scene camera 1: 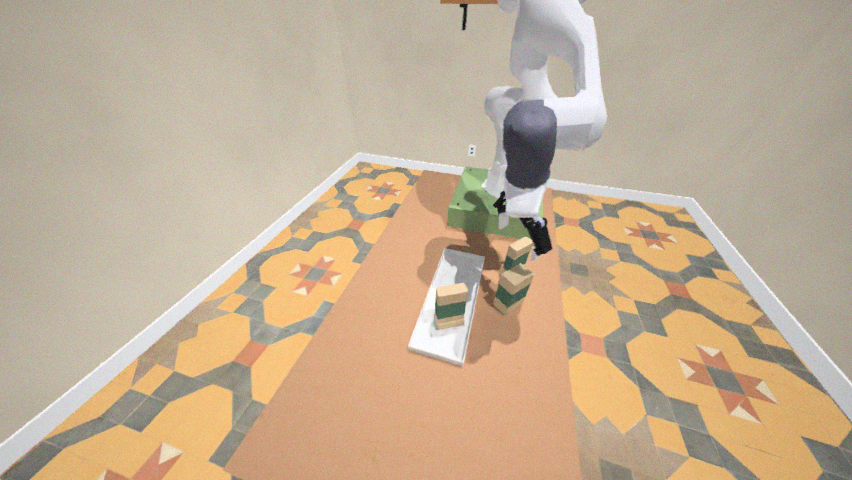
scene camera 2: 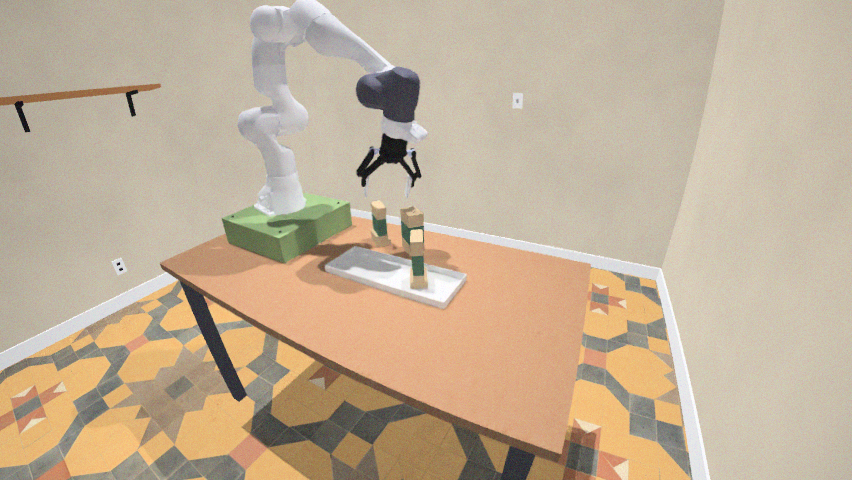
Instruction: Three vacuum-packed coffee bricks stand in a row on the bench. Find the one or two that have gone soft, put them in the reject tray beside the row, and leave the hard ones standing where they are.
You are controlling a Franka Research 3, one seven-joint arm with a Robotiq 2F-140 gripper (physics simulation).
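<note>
A tan coffee brick with a green band (scene camera 1: 450,308) (scene camera 2: 417,263) stands upright in the white reject tray (scene camera 1: 422,341) (scene camera 2: 444,293). A second brick (scene camera 1: 513,290) (scene camera 2: 410,221) stands on the bench beside the tray; the tray brick partly hides it in scene camera 2. The third brick (scene camera 1: 517,255) (scene camera 2: 379,224) stands behind it, nearer the robot base. My gripper (scene camera 1: 518,239) (scene camera 2: 386,193) is open and empty. It hangs fingers down above the third brick's area, with a gap over the brick tops. Softness cannot be told by sight.
The green base block (scene camera 1: 476,221) (scene camera 2: 256,241) stands at the robot end of the brown bench (scene camera 1: 417,411) (scene camera 2: 476,357). The tray lies lengthwise alongside the two bench bricks. The arm's shadow falls across the base-side part of the tray.
</note>
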